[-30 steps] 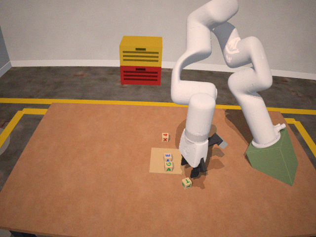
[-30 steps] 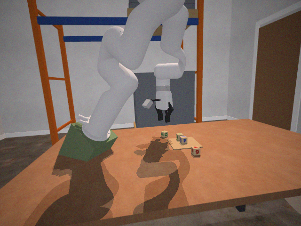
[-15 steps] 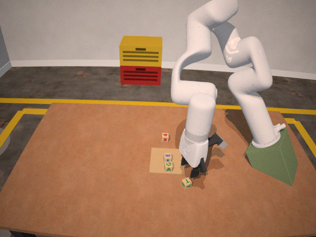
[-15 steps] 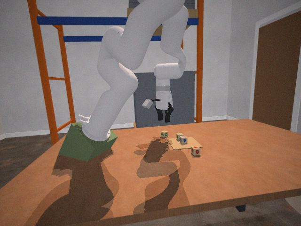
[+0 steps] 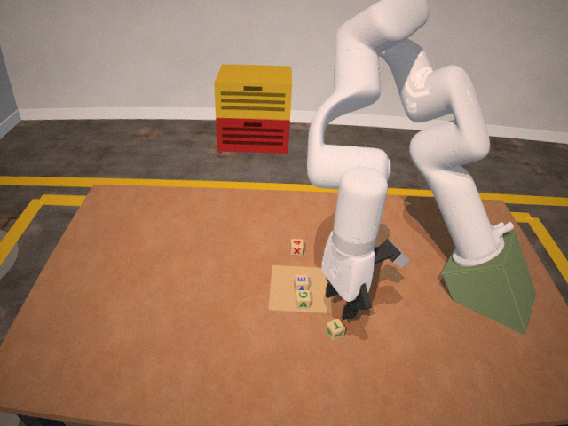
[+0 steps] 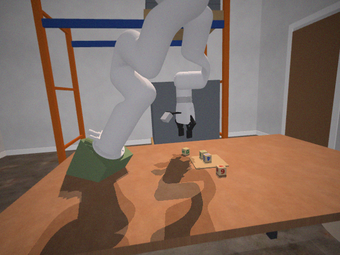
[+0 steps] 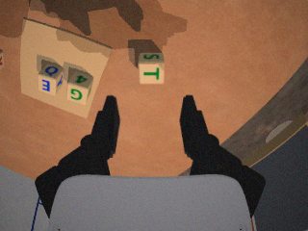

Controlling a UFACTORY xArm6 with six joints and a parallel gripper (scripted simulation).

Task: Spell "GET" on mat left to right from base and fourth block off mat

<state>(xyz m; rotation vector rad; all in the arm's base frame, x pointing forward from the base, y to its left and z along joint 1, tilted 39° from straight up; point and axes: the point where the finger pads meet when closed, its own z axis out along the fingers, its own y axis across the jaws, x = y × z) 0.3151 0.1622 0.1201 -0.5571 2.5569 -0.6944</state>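
The t block is 90 mm below my hand. From my hand the other things lie so: tan mat (130 mm to the right, 110 mm below, 50 mm ahead); e block (130 mm to the right, 90 mm below, 50 mm ahead); g block (90 mm to the right, 90 mm below, 50 mm ahead).
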